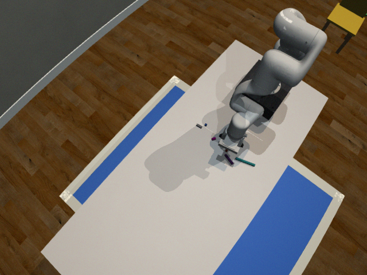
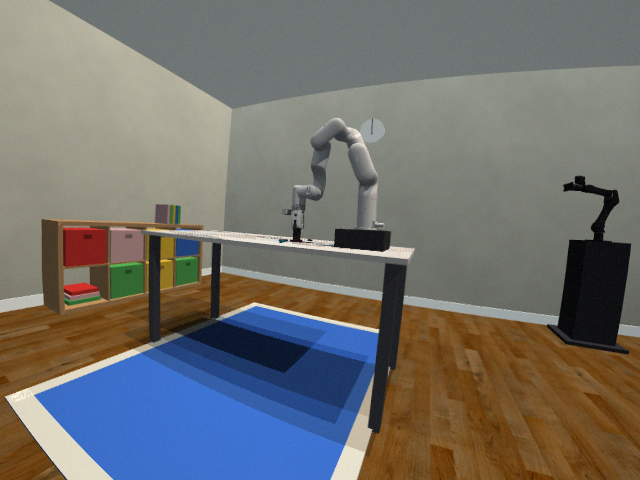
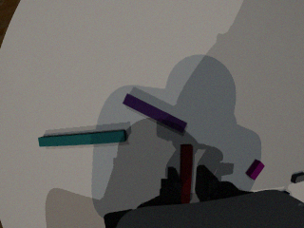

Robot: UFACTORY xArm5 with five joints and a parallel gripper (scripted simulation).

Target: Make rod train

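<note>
Right now my hand is 2 cm above the red rod. The rest, counted from my hand: turquoise rod 1 cm ahead, 12 cm to the left, 2 cm below; magenta rod 3 cm ahead, 8 cm to the right, 2 cm below; purple rod 6 cm ahead, 5 cm to the left, 2 cm below.
</note>
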